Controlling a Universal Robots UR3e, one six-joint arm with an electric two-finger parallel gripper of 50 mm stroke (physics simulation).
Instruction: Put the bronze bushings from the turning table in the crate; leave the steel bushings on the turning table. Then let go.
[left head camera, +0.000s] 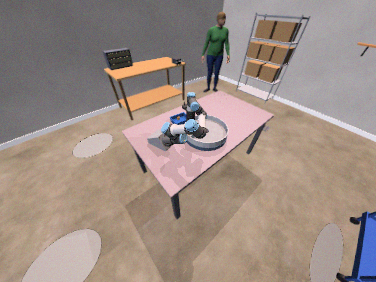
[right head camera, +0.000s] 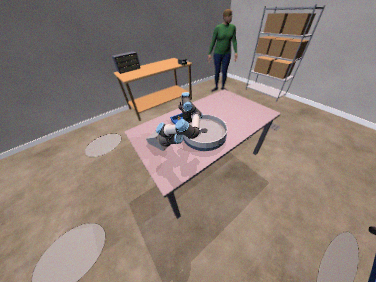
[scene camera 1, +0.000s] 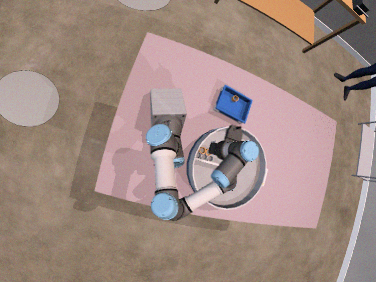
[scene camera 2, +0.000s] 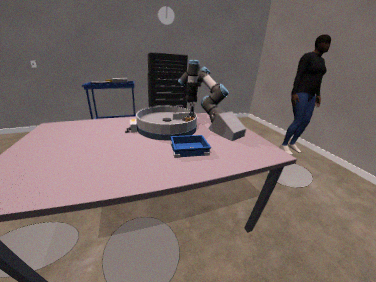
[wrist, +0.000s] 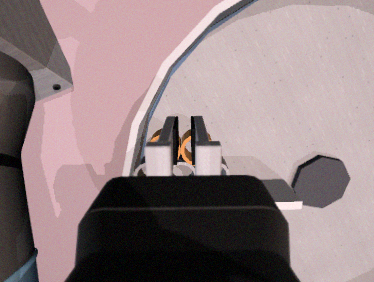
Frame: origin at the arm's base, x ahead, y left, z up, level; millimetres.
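Seen in the pictures: gripper, fingertip midpoint: (scene camera 1: 212, 144) (scene camera 2: 191, 111) (wrist: 184, 131); arm's base, link origin: (left head camera: 167, 139) (right head camera: 165, 139) (scene camera 1: 168, 124) (scene camera 2: 220, 119).
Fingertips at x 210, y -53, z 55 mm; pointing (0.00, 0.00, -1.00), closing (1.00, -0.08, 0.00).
Offsets run from my fingertips to a thing's middle. "*": to the spot under its first point. Level surfaces: height alone.
My gripper (wrist: 184, 131) (scene camera 2: 192, 112) points down over the left part of the turning table (wrist: 265, 60) (scene camera 1: 265, 172) (scene camera 2: 165, 130). Its fingers are nearly together, with a narrow gap and no whole bushing between them. Behind the fingers in the wrist view, a bronze bushing @(dx -24, dy -32, dz -67 mm) (wrist: 156, 137) shows at the left and another bronze bushing @(dx +8, dy -35, dz -67 mm) (wrist: 185, 149) at the right, partly hidden. Whether the fingertips touch their walls is unclear. Steel bushings (wrist: 183, 169) (scene camera 1: 205, 157) stand beside them, partly covered by the gripper. The blue crate @(dx +125, dy +250, dz -108 mm) (scene camera 1: 241, 118) (scene camera 2: 191, 151) holds one bronze bushing @(dx +133, dy +290, dz -115 mm) (scene camera 1: 235, 98).
A dark octagonal hub @(dx +144, dy -94, dz -76 mm) (wrist: 321, 181) rises from the turntable's middle, with a light-edged bar @(* dx +91, dy -90, dz -31 mm) (wrist: 290, 205) next to it. The raised rim surrounds the bushings. The grey arm base block (scene camera 1: 167, 102) (scene camera 2: 228, 125) stands on the pink table @(dz -133 mm) (scene camera 1: 295, 150). A person (left head camera: 216, 47) stands behind the table.
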